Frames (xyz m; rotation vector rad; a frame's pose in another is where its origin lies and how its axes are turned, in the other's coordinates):
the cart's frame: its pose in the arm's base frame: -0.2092 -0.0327 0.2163 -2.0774 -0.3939 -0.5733
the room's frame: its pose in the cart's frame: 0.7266 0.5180 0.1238 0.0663 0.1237 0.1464
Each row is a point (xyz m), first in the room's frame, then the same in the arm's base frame.
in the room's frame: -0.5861 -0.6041 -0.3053
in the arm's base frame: -0.1528 -0.0736 0.4994
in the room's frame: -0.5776 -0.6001 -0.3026
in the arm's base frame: -0.1430 -0.0741 0.4994
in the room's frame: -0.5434 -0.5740 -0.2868
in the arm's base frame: -0.0984 -0.0767 0.4892
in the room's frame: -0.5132 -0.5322 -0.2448
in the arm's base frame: -0.0429 -0.0633 0.4552
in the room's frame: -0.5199 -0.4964 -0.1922
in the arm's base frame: -0.0182 -0.0331 0.4044
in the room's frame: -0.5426 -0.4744 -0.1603
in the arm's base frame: -0.0194 -0.0127 0.3644
